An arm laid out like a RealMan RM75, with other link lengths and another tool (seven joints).
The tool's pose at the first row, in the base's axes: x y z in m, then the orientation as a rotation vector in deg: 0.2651 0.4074 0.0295 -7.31 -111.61 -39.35
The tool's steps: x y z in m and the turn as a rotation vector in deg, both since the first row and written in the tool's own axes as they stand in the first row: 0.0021 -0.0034 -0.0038 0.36 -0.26 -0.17; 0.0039 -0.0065 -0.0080 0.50 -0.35 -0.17; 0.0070 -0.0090 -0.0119 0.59 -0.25 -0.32; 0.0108 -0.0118 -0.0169 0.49 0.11 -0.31; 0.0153 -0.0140 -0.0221 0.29 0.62 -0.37; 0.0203 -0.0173 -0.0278 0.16 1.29 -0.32; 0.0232 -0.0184 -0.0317 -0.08 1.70 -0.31; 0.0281 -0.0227 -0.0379 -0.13 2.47 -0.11; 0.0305 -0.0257 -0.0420 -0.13 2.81 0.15
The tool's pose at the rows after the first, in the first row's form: 0.2659 0.4022 0.0311 -7.02 -112.01 -39.12; 0.2672 0.3971 0.0327 -6.97 -112.14 -38.99; 0.2679 0.3923 0.0356 -6.73 -112.10 -38.99; 0.2690 0.3866 0.0393 -6.67 -111.72 -39.07; 0.2702 0.3812 0.0439 -6.55 -111.18 -39.27; 0.2711 0.3745 0.0486 -6.43 -110.49 -39.33; 0.2724 0.3710 0.0519 -6.44 -110.01 -39.53; 0.2734 0.3632 0.0563 -6.39 -109.23 -39.40; 0.2744 0.3581 0.0584 -6.51 -108.85 -39.21
